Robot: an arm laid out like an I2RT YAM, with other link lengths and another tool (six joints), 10 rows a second.
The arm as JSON. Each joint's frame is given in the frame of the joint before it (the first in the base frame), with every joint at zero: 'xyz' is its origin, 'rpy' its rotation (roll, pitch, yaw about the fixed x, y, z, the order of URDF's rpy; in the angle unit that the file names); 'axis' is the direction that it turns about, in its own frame. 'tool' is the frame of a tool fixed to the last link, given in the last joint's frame.
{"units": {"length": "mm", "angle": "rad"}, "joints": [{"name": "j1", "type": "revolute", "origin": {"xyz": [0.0, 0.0, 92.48], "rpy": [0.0, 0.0, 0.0]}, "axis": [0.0, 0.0, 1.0]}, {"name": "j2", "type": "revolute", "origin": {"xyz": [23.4, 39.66, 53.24], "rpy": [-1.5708, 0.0, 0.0]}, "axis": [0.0, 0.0, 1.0]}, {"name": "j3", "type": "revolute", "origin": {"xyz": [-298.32, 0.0, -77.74], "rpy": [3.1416, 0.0, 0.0]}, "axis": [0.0, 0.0, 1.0]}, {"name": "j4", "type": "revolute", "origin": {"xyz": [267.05, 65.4, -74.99], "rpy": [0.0, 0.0, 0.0]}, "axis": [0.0, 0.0, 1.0]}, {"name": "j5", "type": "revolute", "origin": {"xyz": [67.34, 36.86, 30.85], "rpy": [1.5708, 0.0, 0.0]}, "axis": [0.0, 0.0, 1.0]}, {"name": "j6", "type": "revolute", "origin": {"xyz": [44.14, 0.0, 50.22], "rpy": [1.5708, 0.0, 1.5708]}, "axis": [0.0, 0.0, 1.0]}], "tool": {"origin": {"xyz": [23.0, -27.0, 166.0], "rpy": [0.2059, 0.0, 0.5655]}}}
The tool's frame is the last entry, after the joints.
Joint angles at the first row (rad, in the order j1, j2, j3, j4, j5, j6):
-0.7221 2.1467 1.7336 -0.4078 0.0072 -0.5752
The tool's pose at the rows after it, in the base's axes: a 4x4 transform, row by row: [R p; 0 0 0 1], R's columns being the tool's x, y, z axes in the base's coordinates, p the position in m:
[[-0.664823 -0.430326 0.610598 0.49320], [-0.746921 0.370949 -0.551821 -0.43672], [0.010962 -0.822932 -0.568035 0.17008], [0 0 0 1]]
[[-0.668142 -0.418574 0.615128 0.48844], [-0.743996 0.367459 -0.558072 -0.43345], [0.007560 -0.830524 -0.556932 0.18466], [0 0 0 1]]
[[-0.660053 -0.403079 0.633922 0.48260], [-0.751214 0.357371 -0.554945 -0.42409], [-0.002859 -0.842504 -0.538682 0.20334], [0 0 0 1]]
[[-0.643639 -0.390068 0.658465 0.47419], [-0.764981 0.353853 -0.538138 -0.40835], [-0.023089 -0.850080 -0.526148 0.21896], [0 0 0 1]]
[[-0.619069 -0.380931 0.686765 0.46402], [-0.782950 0.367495 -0.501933 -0.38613], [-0.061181 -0.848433 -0.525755 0.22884], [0 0 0 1]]
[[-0.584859 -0.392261 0.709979 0.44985], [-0.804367 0.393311 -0.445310 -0.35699], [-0.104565 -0.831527 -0.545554 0.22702], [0 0 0 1]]
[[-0.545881 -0.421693 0.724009 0.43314], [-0.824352 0.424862 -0.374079 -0.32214], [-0.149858 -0.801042 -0.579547 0.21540], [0 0 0 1]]
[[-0.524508 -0.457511 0.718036 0.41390], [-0.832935 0.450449 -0.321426 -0.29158], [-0.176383 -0.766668 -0.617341 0.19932], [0 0 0 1]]
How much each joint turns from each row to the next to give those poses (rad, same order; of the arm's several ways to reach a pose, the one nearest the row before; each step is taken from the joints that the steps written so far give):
-0.0011 -0.0223 -0.0082 -0.0033 0.0035 0.0051
-0.0008 -0.0356 -0.0122 -0.0100 0.0001 0.0048
-0.0001 -0.0583 -0.0364 0.0000 -0.0151 -0.0004
0.0001 -0.0724 -0.0589 0.0009 -0.0294 0.0000
-0.0001 -0.0784 -0.0709 -0.0092 -0.0484 0.0066
0.0001 -0.0823 -0.0930 -0.0184 -0.0593 -0.0002
0.0043 -0.0812 -0.1070 -0.0254 -0.0603 -0.0056
0.0077 -0.0720 -0.1039 -0.0235 -0.0300 -0.0057

